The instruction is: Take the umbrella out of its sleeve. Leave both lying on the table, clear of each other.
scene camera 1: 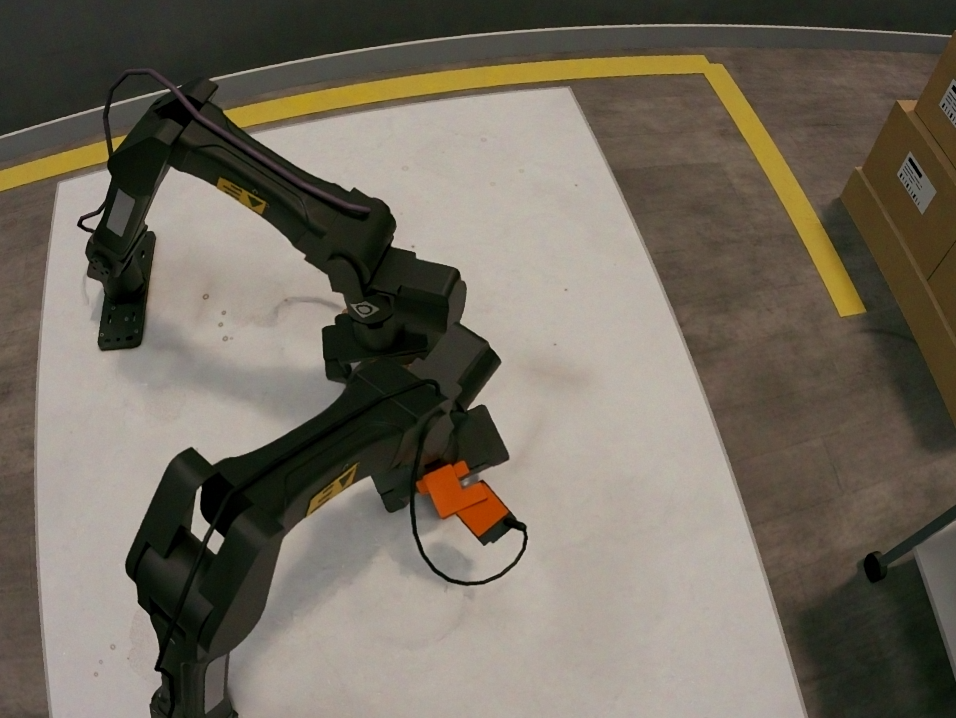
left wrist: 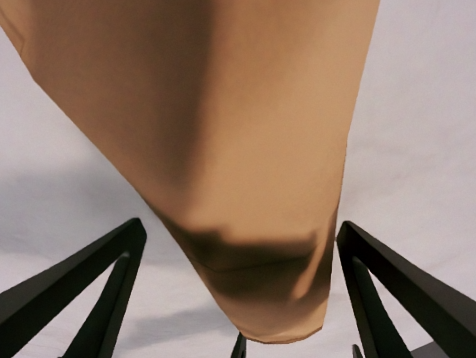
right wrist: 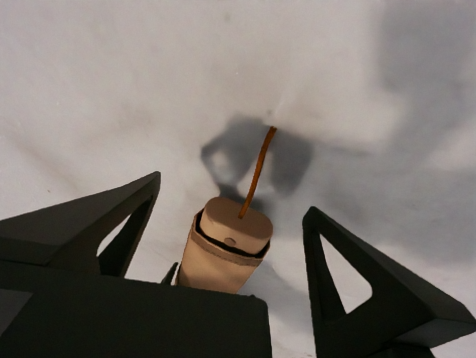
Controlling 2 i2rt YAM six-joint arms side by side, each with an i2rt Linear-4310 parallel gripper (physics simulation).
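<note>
The tan sleeve (left wrist: 265,150) (right wrist: 215,265) lies on the white table. The umbrella is inside it: its beige handle end (right wrist: 237,227) sticks slightly out of the sleeve's mouth, with an orange-brown cord (right wrist: 257,172) trailing onto the table. My left gripper (left wrist: 239,228) is open and empty above the sleeve; its fingers show on either side of the narrowing part, the right-hand tip close to the edge. My right gripper (right wrist: 237,197) is open and empty, its fingers on either side of the handle end. In scene camera 1 the arms hide both grippers' fingertips and nearly all of the sleeve.
The two arms' wrists are very close together over the middle of the white table (scene camera 1: 618,479). An orange camera mount (scene camera 1: 444,490) with a looped black cable (scene camera 1: 467,583) hangs off the right wrist. Cardboard boxes (scene camera 1: 888,193) stand on the floor at the right.
</note>
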